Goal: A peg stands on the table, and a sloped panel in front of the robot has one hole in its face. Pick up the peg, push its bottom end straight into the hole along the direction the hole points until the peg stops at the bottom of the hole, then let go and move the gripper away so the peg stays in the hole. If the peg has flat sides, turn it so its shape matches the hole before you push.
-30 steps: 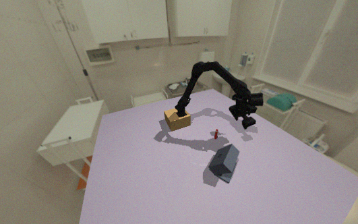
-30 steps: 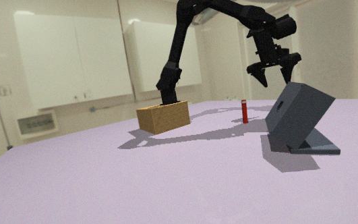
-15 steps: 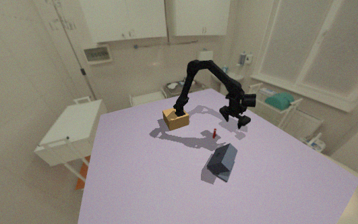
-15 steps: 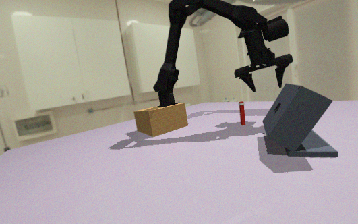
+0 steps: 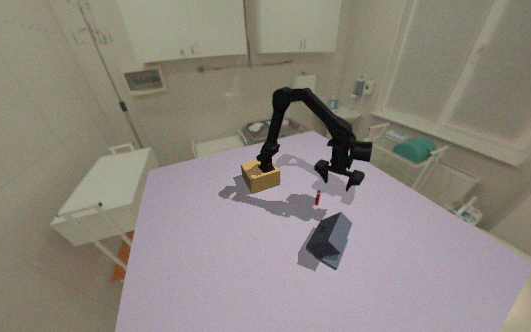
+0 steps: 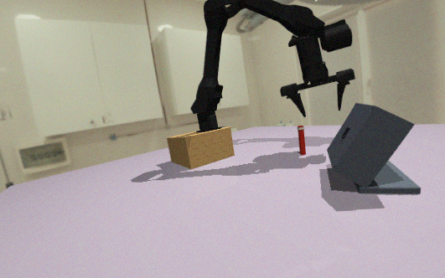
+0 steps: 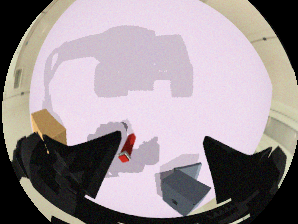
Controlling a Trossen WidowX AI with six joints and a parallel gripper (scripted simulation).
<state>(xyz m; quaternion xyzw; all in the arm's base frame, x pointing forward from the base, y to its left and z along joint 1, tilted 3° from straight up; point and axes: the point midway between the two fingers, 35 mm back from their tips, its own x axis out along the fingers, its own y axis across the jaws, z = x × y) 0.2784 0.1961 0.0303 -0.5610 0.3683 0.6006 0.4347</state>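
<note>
Right now the red peg is 70 mm to the right of my gripper tip, 50 mm below it and 30 mm behind it. Also, from my gripper tip: dark grey sloped panel (170 mm to the right, 150 mm ahead, 30 mm below).
</note>
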